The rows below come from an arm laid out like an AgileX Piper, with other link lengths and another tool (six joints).
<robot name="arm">
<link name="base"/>
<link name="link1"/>
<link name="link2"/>
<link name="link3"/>
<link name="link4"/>
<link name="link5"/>
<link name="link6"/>
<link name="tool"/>
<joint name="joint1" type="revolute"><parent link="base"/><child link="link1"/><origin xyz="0 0 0.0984" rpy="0 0 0"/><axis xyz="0 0 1"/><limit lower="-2.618" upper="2.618"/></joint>
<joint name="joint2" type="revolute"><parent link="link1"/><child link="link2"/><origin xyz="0 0 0" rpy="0 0 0"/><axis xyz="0 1 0"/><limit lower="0" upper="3.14"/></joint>
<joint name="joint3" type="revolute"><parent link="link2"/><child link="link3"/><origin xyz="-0.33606 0 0.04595" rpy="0 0 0"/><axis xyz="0 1 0"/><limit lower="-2.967" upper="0"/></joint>
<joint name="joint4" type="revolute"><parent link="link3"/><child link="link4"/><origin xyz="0.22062 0 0.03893" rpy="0 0 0"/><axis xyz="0.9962 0 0.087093"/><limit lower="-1.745" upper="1.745"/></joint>
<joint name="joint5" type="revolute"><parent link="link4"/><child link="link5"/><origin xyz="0 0 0" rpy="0 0 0"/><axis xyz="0 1 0"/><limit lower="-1.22" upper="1.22"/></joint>
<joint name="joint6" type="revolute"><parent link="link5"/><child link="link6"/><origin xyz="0.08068 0 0.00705" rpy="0 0 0"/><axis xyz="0.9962 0 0.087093"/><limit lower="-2.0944" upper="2.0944"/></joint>
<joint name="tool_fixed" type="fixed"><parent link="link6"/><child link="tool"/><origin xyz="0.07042 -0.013 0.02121" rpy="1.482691 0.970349 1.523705"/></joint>
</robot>
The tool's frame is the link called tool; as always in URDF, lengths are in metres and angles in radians.
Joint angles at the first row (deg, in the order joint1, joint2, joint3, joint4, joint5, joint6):
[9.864 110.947 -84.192 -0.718 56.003 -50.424]
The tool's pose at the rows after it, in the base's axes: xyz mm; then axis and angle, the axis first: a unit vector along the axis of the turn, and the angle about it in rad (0 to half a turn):
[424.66 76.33 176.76 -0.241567 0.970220 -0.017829 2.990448]
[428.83 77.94 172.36 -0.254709 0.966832 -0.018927 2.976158]
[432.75 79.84 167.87 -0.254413 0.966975 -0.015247 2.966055]
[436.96 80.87 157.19 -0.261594 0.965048 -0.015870 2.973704]
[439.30 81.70 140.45 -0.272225 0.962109 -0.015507 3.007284]
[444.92 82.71 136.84 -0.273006 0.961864 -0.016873 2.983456]
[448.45 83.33 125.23 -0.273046 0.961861 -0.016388 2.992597]
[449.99 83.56 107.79 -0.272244 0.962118 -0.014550 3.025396]
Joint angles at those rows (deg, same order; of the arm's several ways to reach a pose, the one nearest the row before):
[9.864 112.187 -84.193 -0.718 55.748 -52.245]
[9.863 112.859 -84.033 -0.569 54.094 -53.873]
[9.863 113.602 -84.033 0.000 52.809 -54.115]
[9.864 115.108 -84.031 0.000 51.738 -54.966]
[9.864 117.285 -84.033 0.000 51.492 -56.220]
[9.863 117.963 -84.032 0.000 49.440 -56.326]
[9.864 119.541 -84.033 0.000 48.390 -56.325]
[9.864 121.760 -84.032 0.000 48.059 -56.212]

